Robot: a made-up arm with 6 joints.
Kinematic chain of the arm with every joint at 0, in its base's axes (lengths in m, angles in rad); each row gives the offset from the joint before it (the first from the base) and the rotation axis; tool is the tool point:
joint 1: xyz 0 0 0.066 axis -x
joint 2: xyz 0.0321 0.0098 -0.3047 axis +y
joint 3: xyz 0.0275 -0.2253 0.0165 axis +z
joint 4: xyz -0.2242 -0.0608 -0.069 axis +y
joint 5: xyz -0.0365 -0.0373 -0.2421 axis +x
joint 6: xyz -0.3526 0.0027 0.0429 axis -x
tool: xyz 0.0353 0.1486 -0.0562
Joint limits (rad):
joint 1: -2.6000..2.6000
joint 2: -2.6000..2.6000
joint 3: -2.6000..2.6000
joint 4: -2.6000..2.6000
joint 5: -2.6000..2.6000
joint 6: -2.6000..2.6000
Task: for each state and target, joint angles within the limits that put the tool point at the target. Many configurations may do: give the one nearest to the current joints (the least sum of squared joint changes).
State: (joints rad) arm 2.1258 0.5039 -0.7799 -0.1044 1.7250 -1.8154
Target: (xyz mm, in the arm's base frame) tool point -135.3 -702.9 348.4
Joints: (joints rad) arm 2.4340 -0.1062 -1.6925 -0.1658 1.6894 -1.7816
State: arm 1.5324 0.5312 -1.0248 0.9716 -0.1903 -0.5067
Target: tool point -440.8 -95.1 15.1
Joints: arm 1.6813 0.2651 -0.3600 0.8457 -0.1209 -0.5262
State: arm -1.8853 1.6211 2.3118 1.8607 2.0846 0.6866
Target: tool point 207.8 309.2 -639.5
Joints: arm -0.9764 2.0711 2.1602 1.7923 2.0537 0.6963
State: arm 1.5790 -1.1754 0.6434 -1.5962 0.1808 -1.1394
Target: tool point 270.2 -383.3 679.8
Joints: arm 2.1150 -0.8257 0.6281 -1.5717 0.2098 -1.1727
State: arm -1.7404 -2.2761 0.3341 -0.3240 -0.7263 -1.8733
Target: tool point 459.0 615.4 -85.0
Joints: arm -1.3947 -2.0274 -0.2685 -0.2898 -0.6771 -1.9099
